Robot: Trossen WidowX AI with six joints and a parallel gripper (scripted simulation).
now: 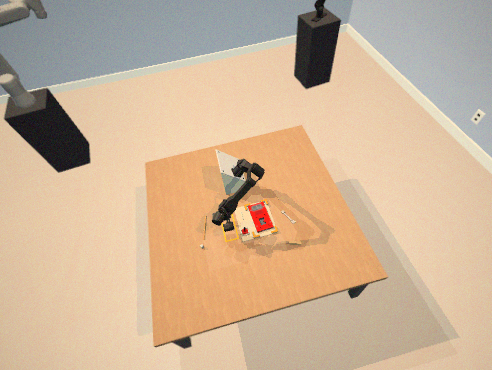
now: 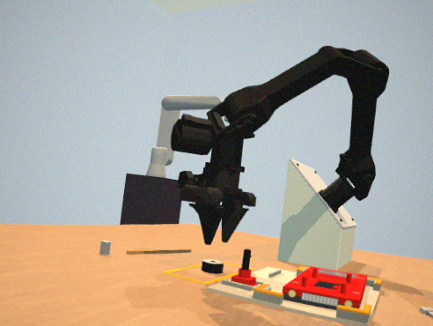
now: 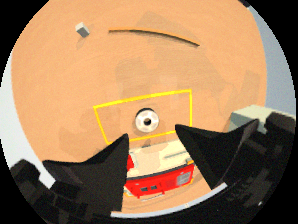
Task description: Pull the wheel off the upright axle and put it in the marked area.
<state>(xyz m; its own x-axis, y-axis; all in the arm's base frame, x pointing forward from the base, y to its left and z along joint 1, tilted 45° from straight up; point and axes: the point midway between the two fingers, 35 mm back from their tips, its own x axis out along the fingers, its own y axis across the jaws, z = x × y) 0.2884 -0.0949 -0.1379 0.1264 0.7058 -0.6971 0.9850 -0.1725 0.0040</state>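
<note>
Right now the black wheel is 4 cm below my gripper tip. Also, from my gripper tip: thin wooden stick 15 cm to the right, 6 cm behind, 5 cm below; then pale plate 19 cm to the left, 4 cm below, 3 cm ahead.
</note>
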